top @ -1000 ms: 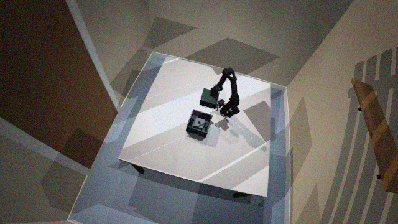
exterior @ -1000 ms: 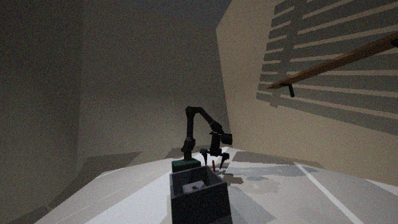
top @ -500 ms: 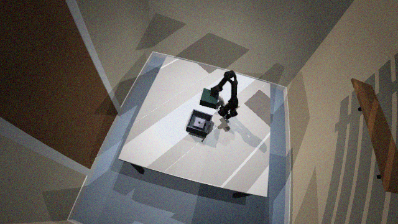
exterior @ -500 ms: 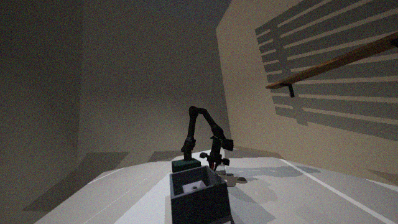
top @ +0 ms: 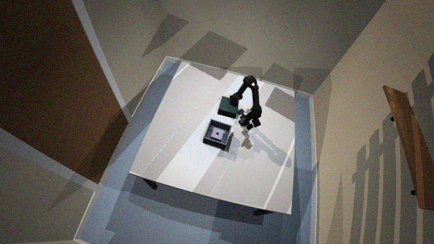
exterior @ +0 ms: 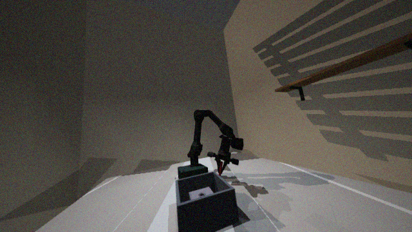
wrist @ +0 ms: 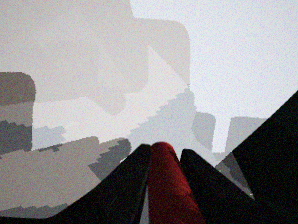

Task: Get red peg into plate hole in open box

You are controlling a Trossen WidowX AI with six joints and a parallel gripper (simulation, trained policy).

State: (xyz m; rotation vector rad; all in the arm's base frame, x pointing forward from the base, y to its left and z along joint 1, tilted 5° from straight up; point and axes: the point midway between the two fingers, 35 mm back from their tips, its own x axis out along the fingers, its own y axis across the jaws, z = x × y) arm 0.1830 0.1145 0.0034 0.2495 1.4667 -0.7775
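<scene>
Now: gripper tip 160 mm short of the grey plate and 170 mm to the left of it. From my gripper tip the other things lie so: red peg: 10 mm to the left, 30 mm above; then dark box: 160 mm ahead, 170 mm to the right, 20 mm below.
</scene>
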